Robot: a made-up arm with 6 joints. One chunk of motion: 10 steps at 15 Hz.
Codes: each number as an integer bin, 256 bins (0 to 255) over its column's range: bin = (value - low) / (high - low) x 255, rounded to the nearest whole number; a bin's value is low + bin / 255 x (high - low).
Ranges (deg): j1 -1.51..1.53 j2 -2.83..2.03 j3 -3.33..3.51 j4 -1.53..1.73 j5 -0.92..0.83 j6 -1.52..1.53
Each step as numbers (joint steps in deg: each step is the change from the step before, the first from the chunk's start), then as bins.
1 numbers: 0.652 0.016 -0.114 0.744 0.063 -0.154
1 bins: 181 149 120 178 143 114
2 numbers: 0.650 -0.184 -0.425 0.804 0.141 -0.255
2 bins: 181 139 108 183 155 106
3 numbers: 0.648 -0.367 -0.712 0.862 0.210 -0.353
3 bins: 181 129 98 187 165 98
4 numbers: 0.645 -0.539 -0.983 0.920 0.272 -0.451
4 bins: 181 120 87 192 174 89
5 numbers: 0.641 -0.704 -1.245 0.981 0.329 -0.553
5 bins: 180 112 78 196 182 81
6 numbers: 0.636 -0.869 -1.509 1.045 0.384 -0.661
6 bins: 180 103 68 201 190 72
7 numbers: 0.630 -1.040 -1.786 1.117 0.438 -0.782
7 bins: 180 94 58 207 198 62
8 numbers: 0.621 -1.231 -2.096 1.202 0.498 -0.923
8 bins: 179 84 46 214 207 50
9 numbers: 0.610 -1.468 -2.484 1.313 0.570 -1.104
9 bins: 178 71 32 222 217 35
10 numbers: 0.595 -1.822 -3.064 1.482 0.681 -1.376
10 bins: 177 53 10 236 233 12
